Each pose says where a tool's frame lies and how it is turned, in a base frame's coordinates. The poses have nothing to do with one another.
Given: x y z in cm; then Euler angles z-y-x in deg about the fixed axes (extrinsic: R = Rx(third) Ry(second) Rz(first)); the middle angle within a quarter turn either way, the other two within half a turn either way.
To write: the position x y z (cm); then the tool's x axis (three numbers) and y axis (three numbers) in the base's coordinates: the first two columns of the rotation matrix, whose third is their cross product. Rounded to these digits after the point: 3 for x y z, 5 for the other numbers.
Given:
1: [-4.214 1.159 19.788 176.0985 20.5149 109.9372]
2: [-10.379 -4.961 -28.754 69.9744 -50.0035 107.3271]
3: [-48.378 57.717 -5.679 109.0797 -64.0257 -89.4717]
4: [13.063 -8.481 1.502 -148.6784 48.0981 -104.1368]
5: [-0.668 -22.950 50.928 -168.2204 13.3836 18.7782]
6: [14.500 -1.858 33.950 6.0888 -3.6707 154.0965]
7: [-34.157 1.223 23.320 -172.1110 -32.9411 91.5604]
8: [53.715 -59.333 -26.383 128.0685 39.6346 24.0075]
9: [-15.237 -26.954 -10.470 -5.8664 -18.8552 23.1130]
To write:
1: [-4.214 1.159 19.788 -0.93441 -0.35189 -0.05526 -0.06373 0.31778 -0.94602]
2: [-10.379 -4.961 -28.754 0.22010 -0.53025 0.81877 -0.60388 0.58512 0.54127]
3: [-48.378 57.717 -5.679 -0.14316 -0.28514 -0.94773 -0.41391 -0.85258 0.31904]
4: [13.063 -8.481 1.502 -0.57053 0.74353 0.34881 0.34718 -0.16655 0.92289]
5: [-0.668 -22.950 50.928 -0.95235 -0.26622 0.14882 0.19860 -0.91162 -0.35986]
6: [14.500 -1.858 33.950 0.99232 -0.12322 -0.01093 -0.10585 -0.89149 0.44050]
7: [-34.157 1.223 23.320 -0.83129 0.54217 -0.12254 0.11519 -0.04764 -0.99220]
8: [53.715 -59.333 -26.383 -0.47486 0.55914 0.67961 -0.60630 -0.76758 0.20788]
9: [-15.237 -26.954 -10.470 0.94138 -0.22020 0.25556 0.09672 0.90195 0.42087]
